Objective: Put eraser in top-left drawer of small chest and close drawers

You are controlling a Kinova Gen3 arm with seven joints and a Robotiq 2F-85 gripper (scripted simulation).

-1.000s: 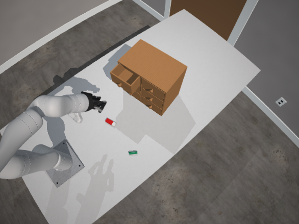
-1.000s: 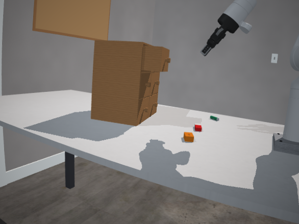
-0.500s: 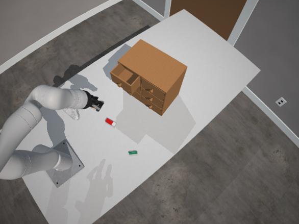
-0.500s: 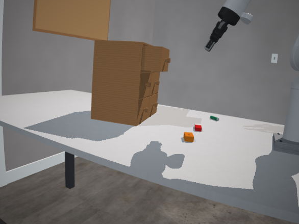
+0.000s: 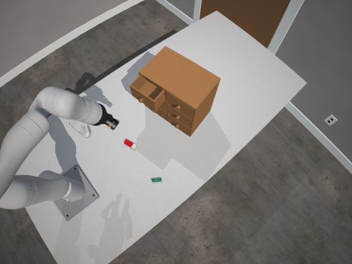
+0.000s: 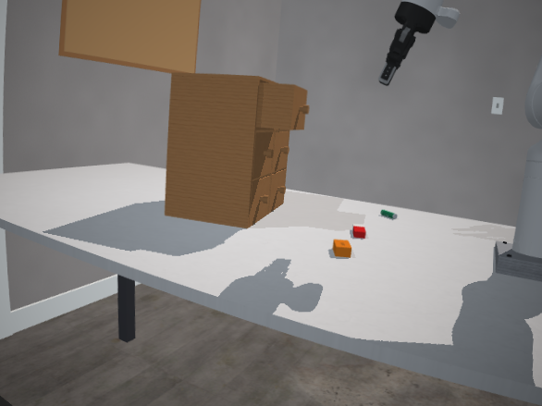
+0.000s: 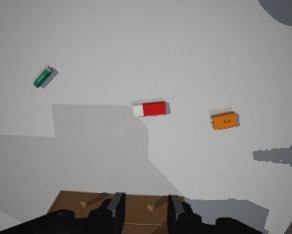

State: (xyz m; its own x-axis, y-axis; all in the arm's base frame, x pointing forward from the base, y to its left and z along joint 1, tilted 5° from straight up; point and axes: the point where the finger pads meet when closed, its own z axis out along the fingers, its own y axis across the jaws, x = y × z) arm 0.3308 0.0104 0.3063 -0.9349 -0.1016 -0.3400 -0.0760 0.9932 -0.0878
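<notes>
My gripper is now 20 mm short of the eraser, 10 mm to the left of it and 320 mm above it. The rest, counted from my hand: green cylinder: 20 mm behind, 230 mm to the right, 320 mm below; orange block: 30 mm ahead, 140 mm to the left, 320 mm below.
</notes>
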